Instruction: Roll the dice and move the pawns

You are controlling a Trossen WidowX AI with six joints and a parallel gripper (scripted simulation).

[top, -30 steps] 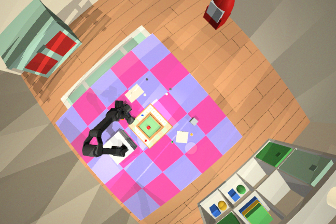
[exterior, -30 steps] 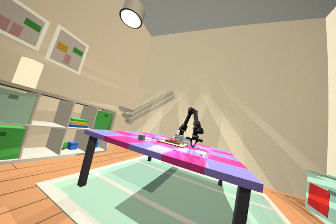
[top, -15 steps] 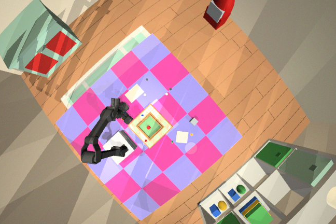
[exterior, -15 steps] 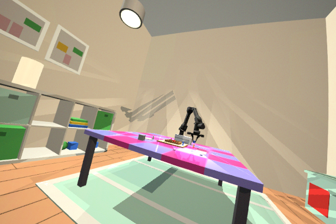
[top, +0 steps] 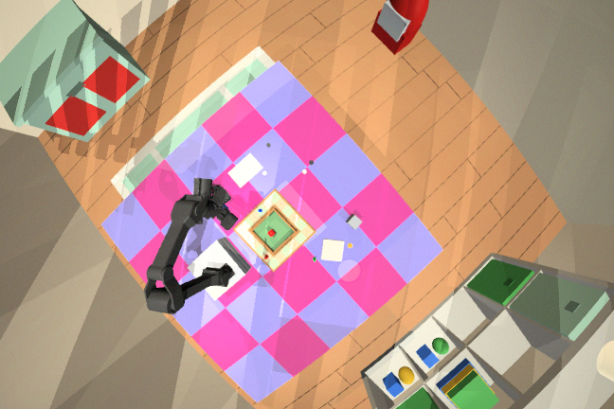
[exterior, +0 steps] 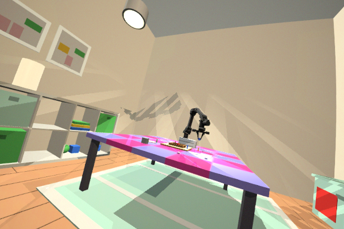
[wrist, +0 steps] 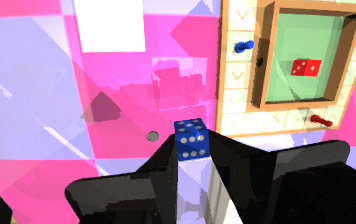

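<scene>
The red pawn lies 3 cm behind my gripper tip, 28 cm to the right of it and 10 cm below it. Also, from my gripper tip: blue pawn: 9 cm ahead, 9 cm to the right, 10 cm below; then cream card: 16 cm ahead, 11 cm to the left, 13 cm below; then green peg: 13 cm ahead, 44 cm to the right, 11 cm below.
</scene>
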